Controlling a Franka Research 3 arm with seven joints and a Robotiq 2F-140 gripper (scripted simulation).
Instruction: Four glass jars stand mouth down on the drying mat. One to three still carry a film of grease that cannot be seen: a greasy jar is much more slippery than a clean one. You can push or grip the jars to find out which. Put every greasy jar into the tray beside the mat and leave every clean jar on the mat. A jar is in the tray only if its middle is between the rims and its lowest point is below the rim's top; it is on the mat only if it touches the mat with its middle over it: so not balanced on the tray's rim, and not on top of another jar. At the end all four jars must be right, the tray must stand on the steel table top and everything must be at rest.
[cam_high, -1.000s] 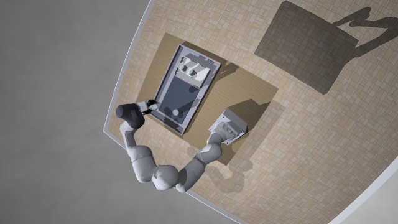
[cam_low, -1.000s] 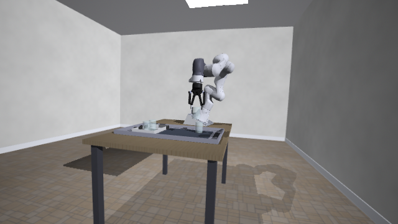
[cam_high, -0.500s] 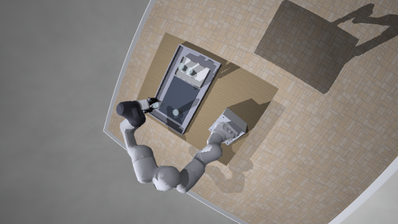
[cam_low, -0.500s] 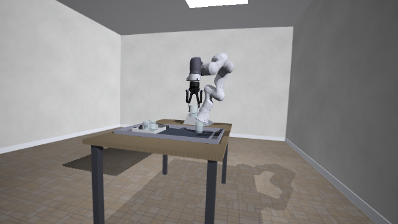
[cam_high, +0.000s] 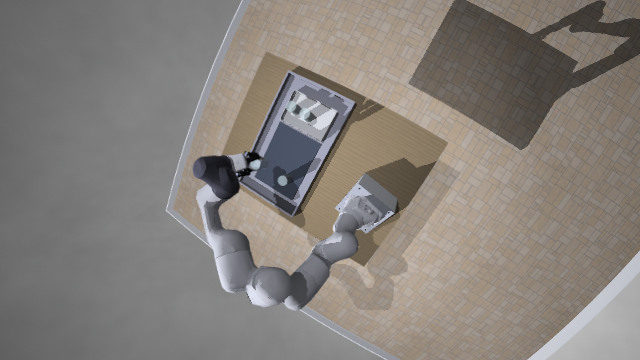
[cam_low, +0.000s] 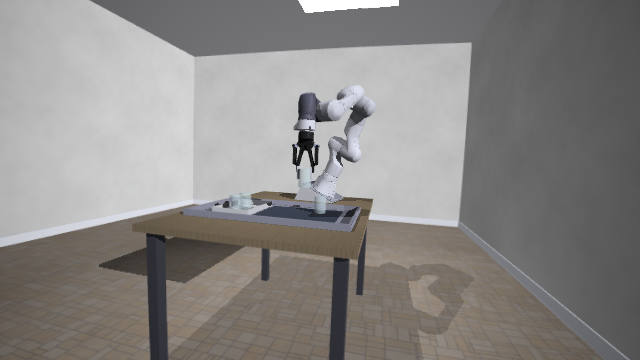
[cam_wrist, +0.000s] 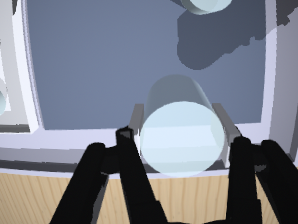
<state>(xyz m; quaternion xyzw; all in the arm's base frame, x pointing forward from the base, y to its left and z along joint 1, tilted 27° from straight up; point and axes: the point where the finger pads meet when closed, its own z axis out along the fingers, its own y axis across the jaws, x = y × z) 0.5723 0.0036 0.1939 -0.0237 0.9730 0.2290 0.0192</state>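
My hand is 30 mm past the white tray, 360 mm to the left of it and 210 mm above it. Also, from my hand: dark drying mat 60 mm behind, 40 mm to the right, 220 mm below.
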